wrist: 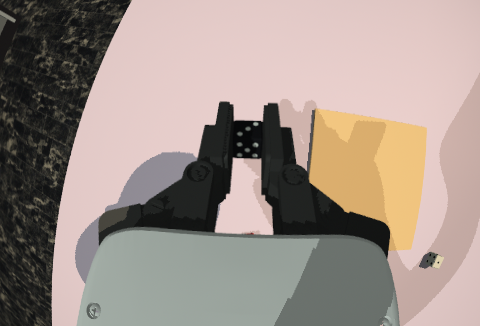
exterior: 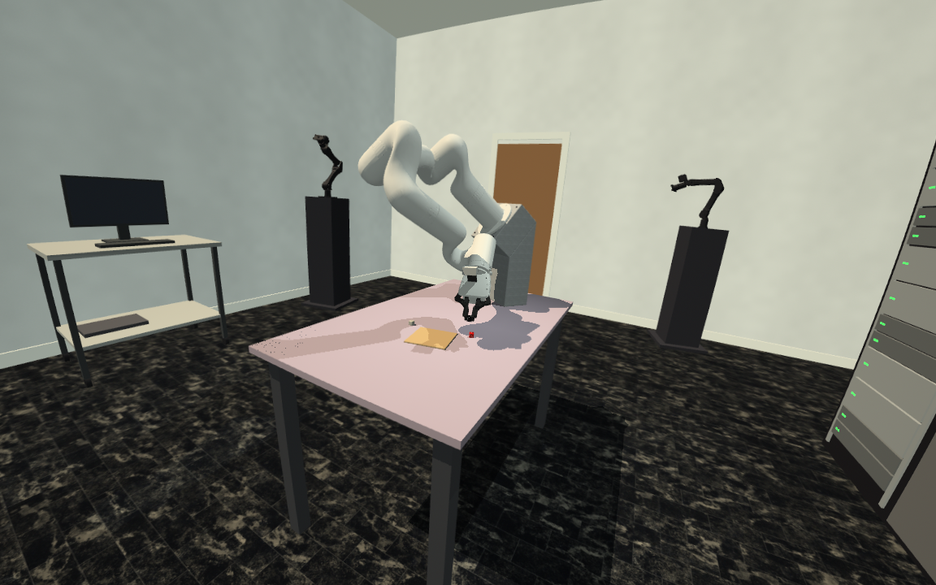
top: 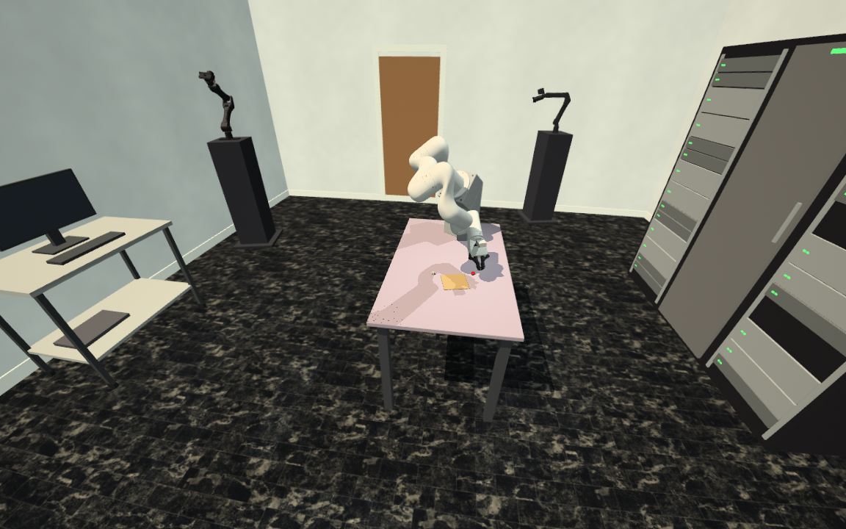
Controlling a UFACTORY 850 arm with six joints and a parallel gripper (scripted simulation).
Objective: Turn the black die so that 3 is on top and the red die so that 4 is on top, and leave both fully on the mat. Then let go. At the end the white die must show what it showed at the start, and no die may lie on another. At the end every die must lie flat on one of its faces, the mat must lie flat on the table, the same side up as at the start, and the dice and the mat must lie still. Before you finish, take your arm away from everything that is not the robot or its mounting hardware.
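Now: hand 11 cm above the red die, 9 cm past it and 1 cm to the left of it. The rest, counted from my hand: mat (13 cm to the right, 11 cm below, 2 cm behind); then white die (24 cm to the right, 11 cm below, 11 cm behind); then black die (2 cm below, 1 cm ahead).
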